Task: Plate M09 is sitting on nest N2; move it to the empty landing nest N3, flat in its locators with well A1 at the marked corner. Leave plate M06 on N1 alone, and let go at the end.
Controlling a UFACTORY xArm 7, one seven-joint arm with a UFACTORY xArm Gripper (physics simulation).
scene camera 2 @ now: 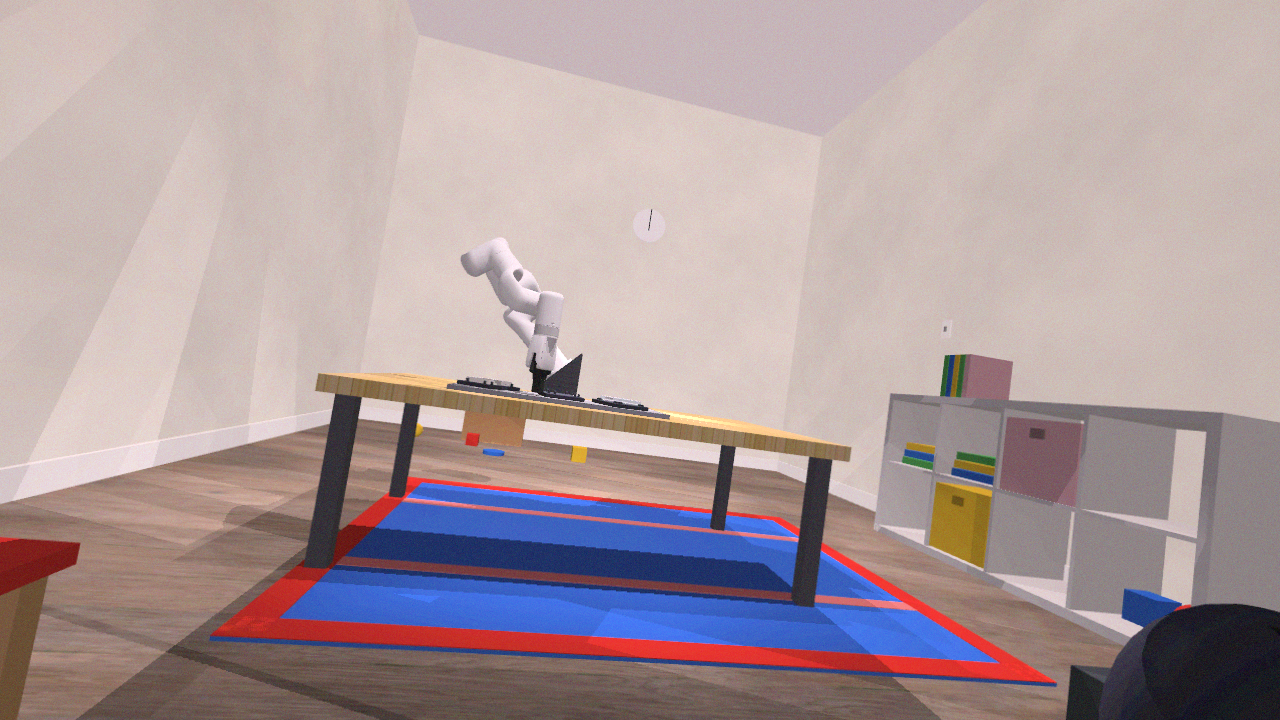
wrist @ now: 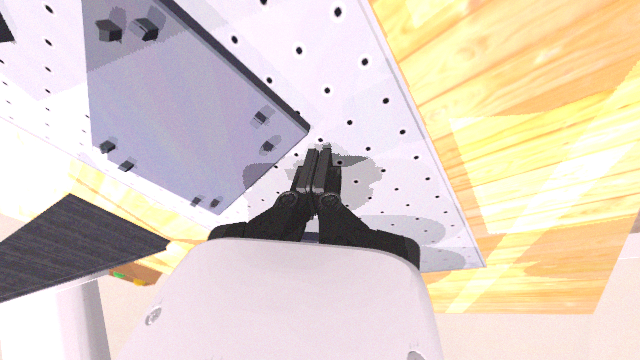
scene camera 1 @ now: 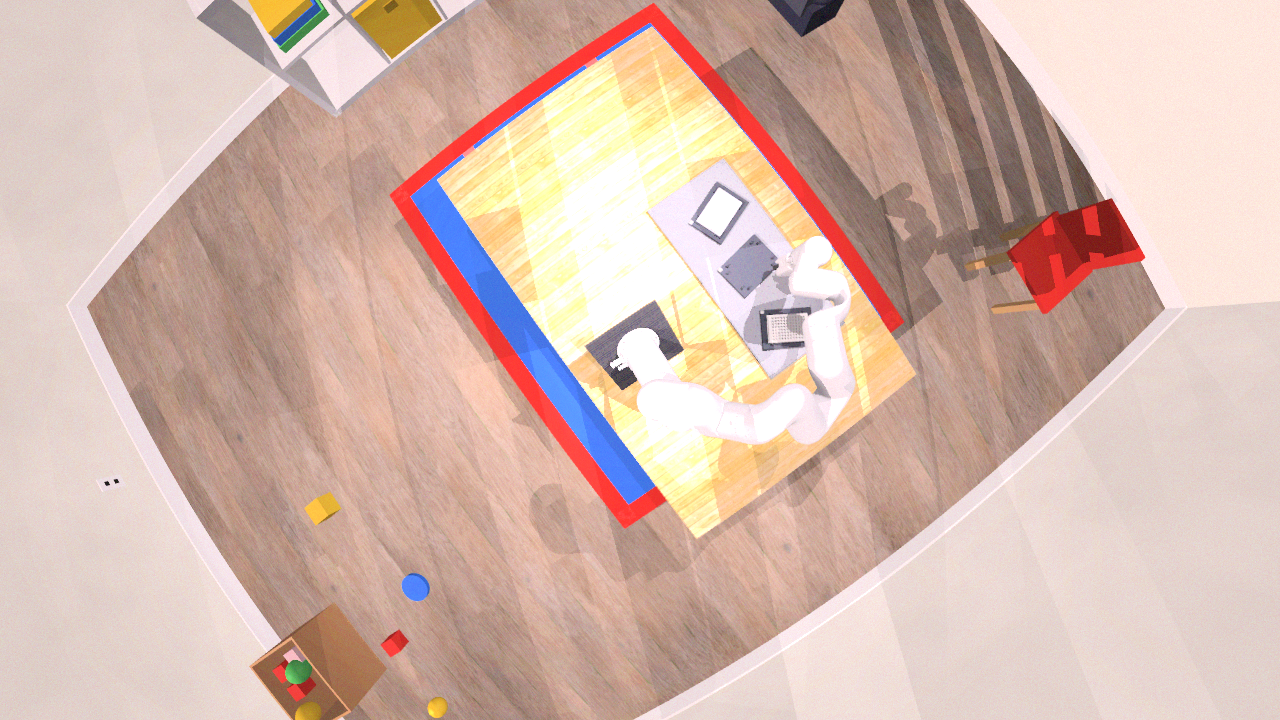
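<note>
A nest with a pale, smooth-topped plate (scene camera 1: 719, 212) (scene camera 2: 620, 403) is at one end of the grey board. A nest with a plate showing a grid of wells (scene camera 1: 785, 328) (scene camera 2: 487, 383) is at the other end, partly under the arm in scene camera 1. The labels are not readable, so I cannot tell which plate is M09. The empty nest (scene camera 1: 748, 265) (wrist: 190, 115), with dark locator pegs, lies between them. My gripper (scene camera 1: 776, 267) (wrist: 322, 163) is shut with nothing between its fingers. Its tips are beside one corner of the empty nest, over the perforated board; their exact height is unclear.
The grey perforated board (scene camera 1: 680, 214) (wrist: 400, 165) lies on the wooden table (scene camera 1: 554, 179) (scene camera 2: 716, 428) (wrist: 500, 50). The arm's base stands by a dark panel (scene camera 1: 660, 324) (scene camera 2: 566, 376) (wrist: 75, 242). My arm (scene camera 1: 827, 344) (scene camera 2: 547, 313) reaches around beside the nest with the welled plate.
</note>
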